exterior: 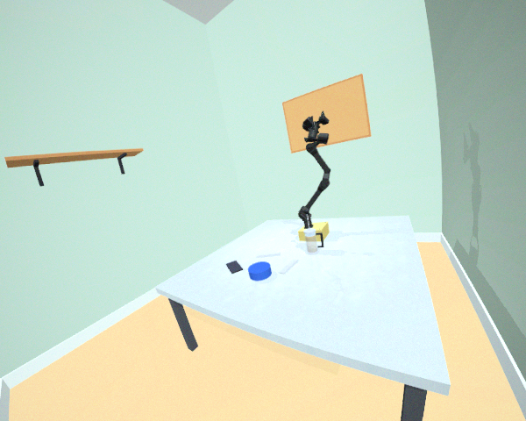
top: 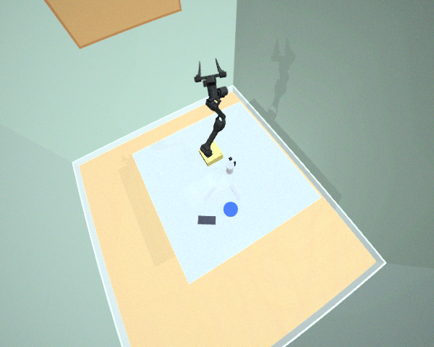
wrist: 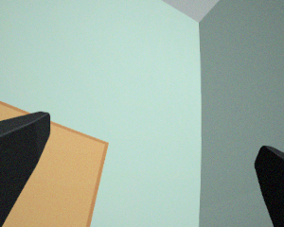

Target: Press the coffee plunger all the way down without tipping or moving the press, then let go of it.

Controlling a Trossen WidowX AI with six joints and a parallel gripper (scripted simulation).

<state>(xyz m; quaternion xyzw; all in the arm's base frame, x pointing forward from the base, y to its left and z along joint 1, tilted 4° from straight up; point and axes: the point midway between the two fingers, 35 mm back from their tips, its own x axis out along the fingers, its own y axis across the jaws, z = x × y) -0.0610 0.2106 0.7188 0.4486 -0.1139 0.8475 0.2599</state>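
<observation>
My gripper tip is 33 cm short of the coffee press, 10 cm to the left of it and 71 cm above it. Round my gripper tip: dark flat rectangle 53 cm ahead, 57 cm to the right, 84 cm below; blue round disc 60 cm ahead, 36 cm to the right, 82 cm below.
</observation>
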